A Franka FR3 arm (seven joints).
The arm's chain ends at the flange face. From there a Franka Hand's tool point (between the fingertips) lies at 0.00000 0.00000 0.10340 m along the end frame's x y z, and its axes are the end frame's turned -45 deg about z.
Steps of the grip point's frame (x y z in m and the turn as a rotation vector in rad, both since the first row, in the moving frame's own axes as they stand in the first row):
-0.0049 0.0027 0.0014 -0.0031 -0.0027 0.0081
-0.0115 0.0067 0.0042 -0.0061 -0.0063 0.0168
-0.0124 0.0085 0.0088 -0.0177 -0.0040 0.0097
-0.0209 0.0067 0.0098 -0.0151 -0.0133 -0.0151
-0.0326 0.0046 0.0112 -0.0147 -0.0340 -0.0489
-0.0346 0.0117 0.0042 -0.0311 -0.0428 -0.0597
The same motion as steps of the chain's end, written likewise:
-0.0016 0.0049 0.0014 -0.0041 0.0003 0.0081
-0.0034 0.0120 0.0042 -0.0088 -0.0001 0.0168
-0.0038 0.0132 0.0088 -0.0153 0.0097 0.0097
-0.0102 0.0174 0.0098 -0.0201 0.0013 -0.0151
-0.0185 0.0227 0.0113 -0.0344 -0.0136 -0.0489
-0.0155 0.0273 0.0043 -0.0523 -0.0083 -0.0597

